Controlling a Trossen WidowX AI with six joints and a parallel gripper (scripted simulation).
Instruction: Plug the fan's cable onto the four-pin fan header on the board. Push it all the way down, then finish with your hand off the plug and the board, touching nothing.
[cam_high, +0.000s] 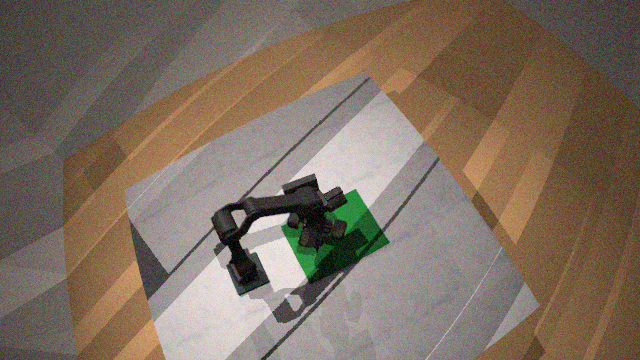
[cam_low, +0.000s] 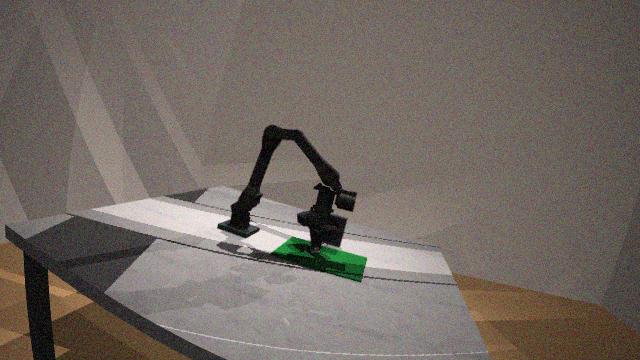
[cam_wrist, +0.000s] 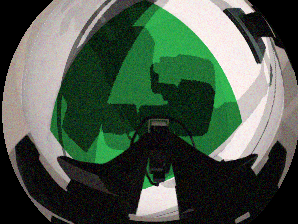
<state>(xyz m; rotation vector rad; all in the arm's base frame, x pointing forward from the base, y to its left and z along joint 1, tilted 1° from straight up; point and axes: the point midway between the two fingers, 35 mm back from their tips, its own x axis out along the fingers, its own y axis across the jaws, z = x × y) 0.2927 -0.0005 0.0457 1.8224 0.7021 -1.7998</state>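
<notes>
Now: gripper tip 10 mm short of the dark plug, 10 mm to the right of it and 10 mm below it. Also, from my gripper tip: black fan: 30 mm ahead, 150 mm to the left, 30 mm above; then green board: 40 mm ahead, 30 mm to the right, 40 mm below.
</notes>
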